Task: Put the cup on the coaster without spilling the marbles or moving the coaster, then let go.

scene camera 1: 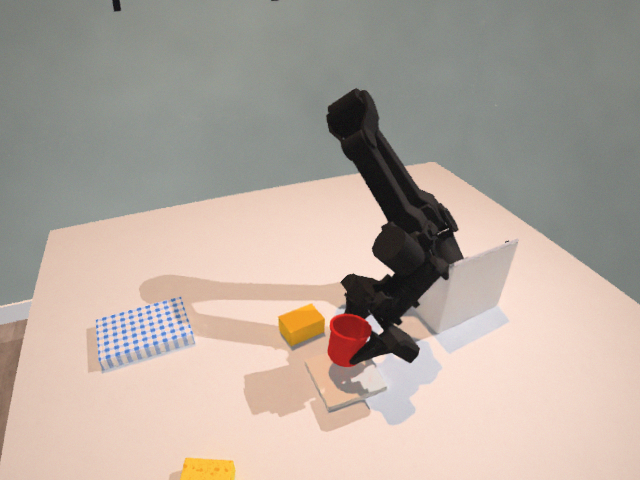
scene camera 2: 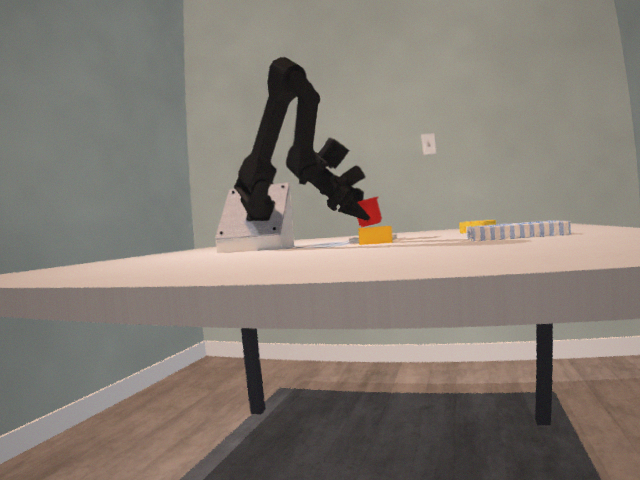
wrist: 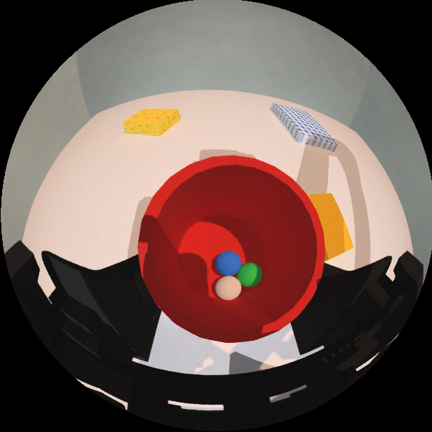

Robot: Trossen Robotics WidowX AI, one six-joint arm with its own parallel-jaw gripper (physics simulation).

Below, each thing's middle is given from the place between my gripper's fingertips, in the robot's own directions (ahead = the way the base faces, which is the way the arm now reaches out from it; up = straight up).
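Labels:
The square coaster (scene camera 1: 338, 386) is 50 mm below my hand and 10 mm to the left of it. As for the red cup (scene camera 1: 349, 333), it sits 20 mm above my hand and 10 mm behind it. Then I consider the orange block (scene camera 1: 306, 322), which is 120 mm to the right of my hand, 30 mm ahead of it and 40 mm below it, while the blue-checked slab (scene camera 1: 150, 330) is 320 mm ahead of my hand, 220 mm to the right of it and 40 mm below it.

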